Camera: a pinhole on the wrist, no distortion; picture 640 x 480 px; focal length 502.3 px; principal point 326.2 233.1 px. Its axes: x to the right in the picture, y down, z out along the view. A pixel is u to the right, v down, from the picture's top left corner.
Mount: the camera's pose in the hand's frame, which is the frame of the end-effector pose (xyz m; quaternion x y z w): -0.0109 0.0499 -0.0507 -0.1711 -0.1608 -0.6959 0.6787
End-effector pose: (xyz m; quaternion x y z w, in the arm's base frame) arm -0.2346 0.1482 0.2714 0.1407 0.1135 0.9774 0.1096
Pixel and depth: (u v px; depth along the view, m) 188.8 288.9 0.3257
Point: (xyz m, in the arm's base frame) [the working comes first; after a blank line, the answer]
In the camera's frame: -0.0891 0.0362 0.3257

-0.2570 -0.0686 0.5349
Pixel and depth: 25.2 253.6 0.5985
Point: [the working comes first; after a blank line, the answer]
In the camera's frame: -0.3586 0.0244 0.5985

-0.2867 -0.3923 0.7388
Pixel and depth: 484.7 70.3 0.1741
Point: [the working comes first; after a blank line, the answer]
In the camera's frame: 0.0549 -0.0564 0.1741

-0.1498 0.0791 0.3971
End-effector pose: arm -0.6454 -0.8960 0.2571 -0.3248 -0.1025 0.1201 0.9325
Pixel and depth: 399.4 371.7 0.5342
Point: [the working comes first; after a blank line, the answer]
In the camera's frame: 0.0778 0.1474 0.5342

-0.6654 -0.4196 0.4871
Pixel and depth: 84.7 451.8 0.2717
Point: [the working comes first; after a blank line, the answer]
In the camera's frame: -0.1306 0.1183 0.2717

-0.6160 -0.5687 0.1895
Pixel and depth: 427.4 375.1 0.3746
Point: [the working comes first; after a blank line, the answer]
In the camera's frame: 0.0755 0.1059 0.3746

-0.6584 -0.5684 0.4163
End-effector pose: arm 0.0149 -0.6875 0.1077 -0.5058 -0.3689 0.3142 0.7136
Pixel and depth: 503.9 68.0 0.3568
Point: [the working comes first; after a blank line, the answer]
In the camera's frame: 0.1262 -0.1173 0.3568

-0.3332 -0.5995 0.0535
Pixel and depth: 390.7 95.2 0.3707
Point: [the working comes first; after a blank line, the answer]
In the camera's frame: 0.0476 -0.1018 0.3707

-0.3097 -0.5748 -0.0204
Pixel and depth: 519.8 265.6 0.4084
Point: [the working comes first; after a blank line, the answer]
In the camera's frame: 0.1574 0.0264 0.4084

-0.3059 -0.4546 0.1040
